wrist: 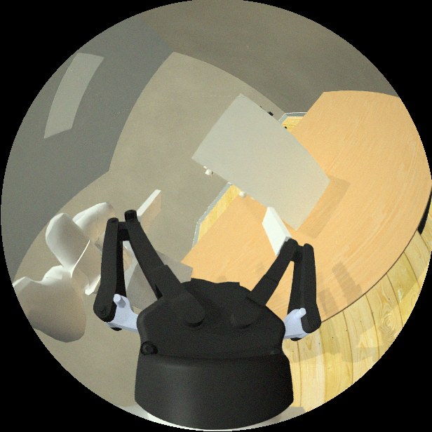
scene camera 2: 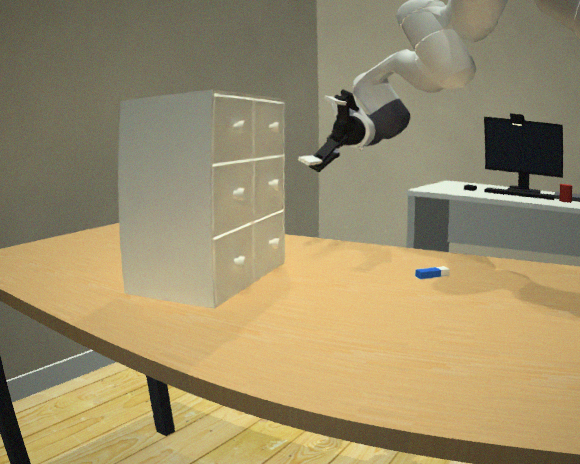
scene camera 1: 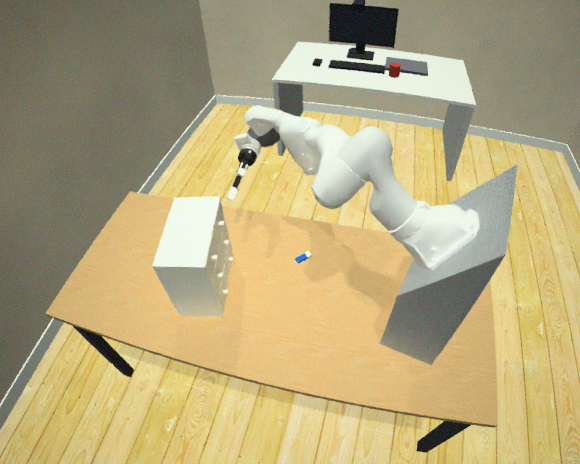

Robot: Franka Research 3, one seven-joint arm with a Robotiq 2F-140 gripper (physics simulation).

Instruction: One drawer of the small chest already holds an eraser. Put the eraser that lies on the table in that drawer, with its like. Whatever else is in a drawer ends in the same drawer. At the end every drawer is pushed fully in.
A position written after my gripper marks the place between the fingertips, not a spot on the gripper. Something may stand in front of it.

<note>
I see my gripper [scene camera 2: 316, 130] and a small white chest [scene camera 2: 165, 155].
The small white chest shows as well in the wrist view [wrist: 246, 146] and in scene camera 1 [scene camera 1: 180, 260]. My gripper is seen too in the wrist view [wrist: 213, 207].
</note>
